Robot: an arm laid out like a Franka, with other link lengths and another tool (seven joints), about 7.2 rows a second.
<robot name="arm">
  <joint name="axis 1" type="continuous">
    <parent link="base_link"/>
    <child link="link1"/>
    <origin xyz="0 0 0.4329" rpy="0 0 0"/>
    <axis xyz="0 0 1"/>
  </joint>
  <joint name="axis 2" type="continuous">
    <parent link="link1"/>
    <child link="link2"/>
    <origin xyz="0 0 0" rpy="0 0 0"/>
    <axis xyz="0 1 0"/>
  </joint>
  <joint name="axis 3" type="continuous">
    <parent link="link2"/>
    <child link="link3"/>
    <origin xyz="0 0 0.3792" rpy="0 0 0"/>
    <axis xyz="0 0 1"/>
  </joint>
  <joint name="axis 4" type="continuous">
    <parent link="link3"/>
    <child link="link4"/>
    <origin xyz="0.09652 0 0" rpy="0 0 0"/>
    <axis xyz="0 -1 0"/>
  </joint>
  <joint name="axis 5" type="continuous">
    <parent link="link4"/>
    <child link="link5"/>
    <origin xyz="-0.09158 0 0.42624" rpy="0 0 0"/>
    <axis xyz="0 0 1"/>
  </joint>
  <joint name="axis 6" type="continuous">
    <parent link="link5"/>
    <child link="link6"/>
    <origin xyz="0 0 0" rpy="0 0 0"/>
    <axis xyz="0 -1 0"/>
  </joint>
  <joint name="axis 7" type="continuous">
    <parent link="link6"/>
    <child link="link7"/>
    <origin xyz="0.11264 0 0" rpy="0 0 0"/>
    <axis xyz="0 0 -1"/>
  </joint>
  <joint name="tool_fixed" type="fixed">
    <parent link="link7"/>
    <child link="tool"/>
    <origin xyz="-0.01 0.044 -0.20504" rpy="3.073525 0 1.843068"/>
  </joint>
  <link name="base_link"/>
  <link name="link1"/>
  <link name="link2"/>
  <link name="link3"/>
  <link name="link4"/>
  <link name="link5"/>
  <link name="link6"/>
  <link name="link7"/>
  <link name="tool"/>
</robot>
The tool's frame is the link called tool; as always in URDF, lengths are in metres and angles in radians. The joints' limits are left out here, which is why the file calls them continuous.
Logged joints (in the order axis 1, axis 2, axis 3, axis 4, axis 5, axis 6, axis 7), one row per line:
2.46 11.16 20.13 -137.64 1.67 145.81 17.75
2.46 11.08 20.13 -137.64 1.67 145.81 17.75
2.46 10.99 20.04 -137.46 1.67 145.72 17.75
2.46 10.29 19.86 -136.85 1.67 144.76 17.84
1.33 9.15 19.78 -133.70 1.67 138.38 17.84
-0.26 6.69 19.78 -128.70 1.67 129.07 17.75
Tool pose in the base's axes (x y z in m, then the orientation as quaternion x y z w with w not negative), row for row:
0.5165 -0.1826 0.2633 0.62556 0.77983 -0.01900 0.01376
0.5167 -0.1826 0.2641 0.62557 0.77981 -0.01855 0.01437
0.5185 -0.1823 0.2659 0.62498 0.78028 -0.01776 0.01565
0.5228 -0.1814 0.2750 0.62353 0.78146 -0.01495 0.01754
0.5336 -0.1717 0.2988 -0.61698 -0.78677 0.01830 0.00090
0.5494 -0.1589 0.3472 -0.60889 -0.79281 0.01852 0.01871
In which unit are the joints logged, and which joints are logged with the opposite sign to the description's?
The joints are logged in degrees. Opposite sign: axis 1, axis 3, axis 5, axis 7.
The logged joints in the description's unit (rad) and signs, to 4 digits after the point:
-0.0429 0.1948 -0.3513 -2.4023 -0.0291 2.5449 -0.3098
-0.0429 0.1934 -0.3513 -2.4023 -0.0291 2.5449 -0.3098
-0.0429 0.1918 -0.3498 -2.3991 -0.0291 2.5433 -0.3098
-0.0429 0.1796 -0.3466 -2.3885 -0.0291 2.5265 -0.3114
-0.0232 0.1597 -0.3452 -2.3335 -0.0291 2.4152 -0.3114
0.0045 0.1168 -0.3452 -2.2462 -0.0291 2.2527 -0.3098

